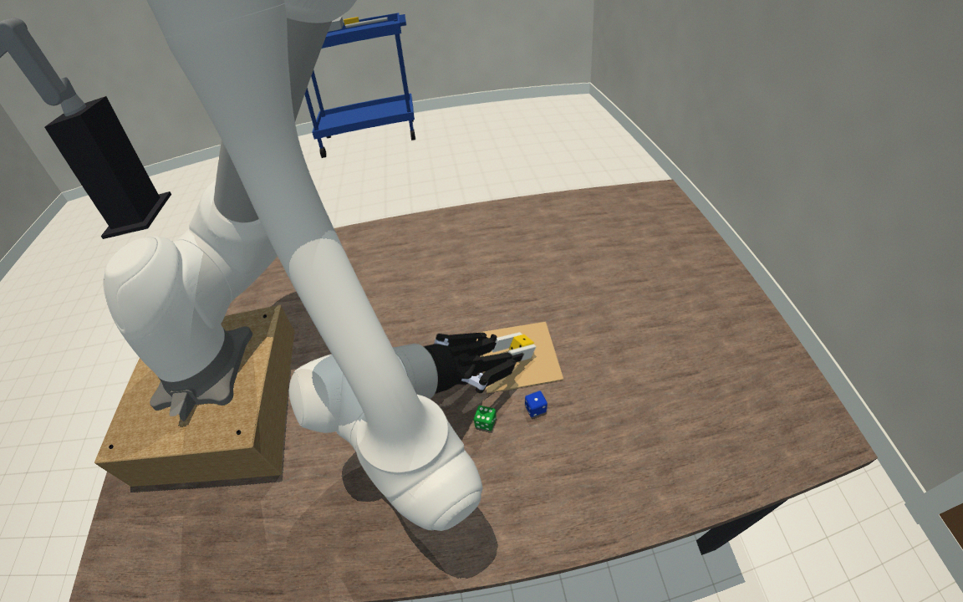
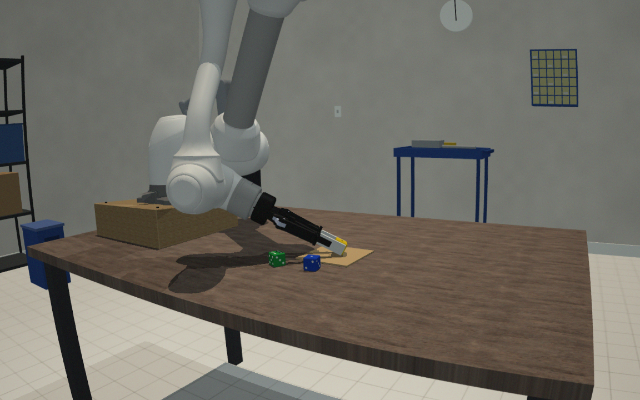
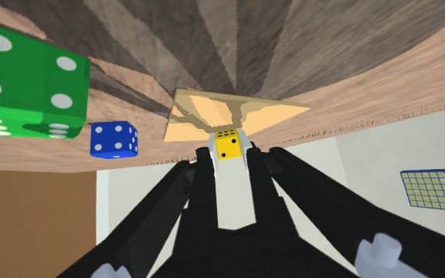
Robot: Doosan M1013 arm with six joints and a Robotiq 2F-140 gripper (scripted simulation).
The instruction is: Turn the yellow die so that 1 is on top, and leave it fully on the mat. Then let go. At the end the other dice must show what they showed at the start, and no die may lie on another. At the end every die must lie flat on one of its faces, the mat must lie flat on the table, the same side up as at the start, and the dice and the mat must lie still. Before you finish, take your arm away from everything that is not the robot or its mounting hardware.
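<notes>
Now: the yellow die 2 cm ahead of my hand, 1 cm to the left of it and 1 cm below it. Round my hand: mat (3 cm below, 1 cm to the left, 1 cm ahead); then green die (13 cm to the right, 7 cm behind, 2 cm below); then blue die (11 cm to the right, 2 cm below, 2 cm ahead).
</notes>
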